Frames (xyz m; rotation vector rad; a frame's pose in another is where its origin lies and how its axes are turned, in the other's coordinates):
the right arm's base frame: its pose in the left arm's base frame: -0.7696 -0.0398 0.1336 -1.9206 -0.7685 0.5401
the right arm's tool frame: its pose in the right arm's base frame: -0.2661 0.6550 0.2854 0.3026 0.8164 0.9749
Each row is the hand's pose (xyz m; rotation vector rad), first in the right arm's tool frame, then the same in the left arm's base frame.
Working: the right arm's tool frame: its pose in the left arm's base frame: -0.9573 -0.2740 -0.5673 -1.8876 0.7718 0.3350

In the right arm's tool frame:
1: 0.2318 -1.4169 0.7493 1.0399 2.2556 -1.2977
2: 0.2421 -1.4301 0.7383 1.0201 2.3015 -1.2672
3: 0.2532 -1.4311 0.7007 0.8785 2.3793 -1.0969
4: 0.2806 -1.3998 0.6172 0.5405 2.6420 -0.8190
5: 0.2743 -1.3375 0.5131 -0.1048 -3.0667 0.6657
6: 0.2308 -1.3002 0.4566 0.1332 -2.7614 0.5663
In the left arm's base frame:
1: 0.2155 0.6937 -0.0097 -0.5702 0.4322 -2.6808
2: 0.2306 0.6838 -0.0011 -0.5636 0.4722 -2.7103
3: 0.2355 0.6465 0.0099 -0.6718 0.6730 -2.7317
4: 0.2268 0.5536 0.0091 0.7732 -1.0095 2.8158
5: 0.1704 0.4461 0.0135 0.5050 -0.9167 2.4014
6: 0.1072 0.4013 0.0354 0.2456 -0.7123 2.1919

